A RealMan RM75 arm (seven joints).
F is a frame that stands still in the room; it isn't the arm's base.
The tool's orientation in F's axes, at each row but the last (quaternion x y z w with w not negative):
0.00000 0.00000 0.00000 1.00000
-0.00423 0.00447 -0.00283 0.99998
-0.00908 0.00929 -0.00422 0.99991
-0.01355 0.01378 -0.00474 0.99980
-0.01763 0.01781 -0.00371 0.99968
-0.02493 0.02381 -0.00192 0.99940
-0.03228 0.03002 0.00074 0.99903
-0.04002 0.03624 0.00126 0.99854
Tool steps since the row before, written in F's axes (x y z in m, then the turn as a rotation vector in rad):
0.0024 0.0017 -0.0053 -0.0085 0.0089 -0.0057
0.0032 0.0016 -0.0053 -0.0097 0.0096 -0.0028
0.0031 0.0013 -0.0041 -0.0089 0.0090 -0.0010
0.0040 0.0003 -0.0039 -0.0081 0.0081 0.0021
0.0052 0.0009 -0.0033 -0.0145 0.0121 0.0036
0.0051 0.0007 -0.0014 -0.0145 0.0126 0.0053
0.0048 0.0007 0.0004 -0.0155 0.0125 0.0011
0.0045 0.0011 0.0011 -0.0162 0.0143 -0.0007
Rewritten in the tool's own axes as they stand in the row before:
0.0024 0.0017 -0.0053 -0.0085 0.0089 -0.0057
0.0032 0.0017 -0.0053 -0.0097 0.0096 -0.0028
0.0032 0.0014 -0.0040 -0.0090 0.0089 -0.0010
0.0041 0.0004 -0.0038 -0.0082 0.0080 0.0021
0.0053 0.0011 -0.0031 -0.0147 0.0119 0.0035
0.0052 0.0008 -0.0011 -0.0148 0.0123 0.0052
0.0048 0.0007 0.0007 -0.0155 0.0125 0.0010
0.0044 0.0010 0.0015 -0.0161 0.0144 -0.0007

